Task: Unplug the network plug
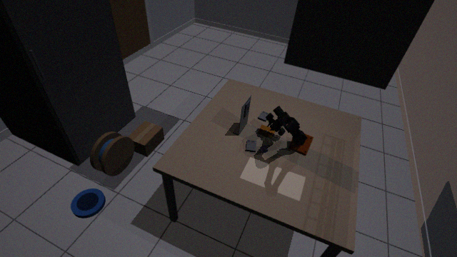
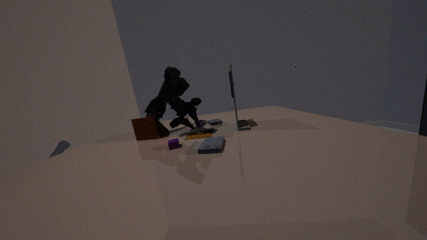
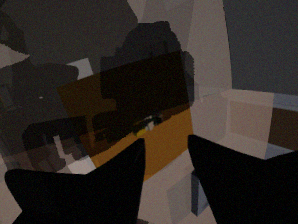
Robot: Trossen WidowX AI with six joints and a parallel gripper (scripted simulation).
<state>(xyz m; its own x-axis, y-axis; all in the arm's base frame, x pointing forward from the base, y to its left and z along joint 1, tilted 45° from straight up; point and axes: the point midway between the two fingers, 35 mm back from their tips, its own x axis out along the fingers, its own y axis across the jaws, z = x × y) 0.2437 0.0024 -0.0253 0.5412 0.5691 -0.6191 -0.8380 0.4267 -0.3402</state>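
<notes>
My gripper tip is 3 cm above the yellow network plug, 1 cm to the right of it and 1 cm short of it. The rest, counted from my gripper tip: upright grey panel: 19 cm ahead, 9 cm above, 8 cm to the left; orange marked square: 4 cm below, 1 cm ahead.
</notes>
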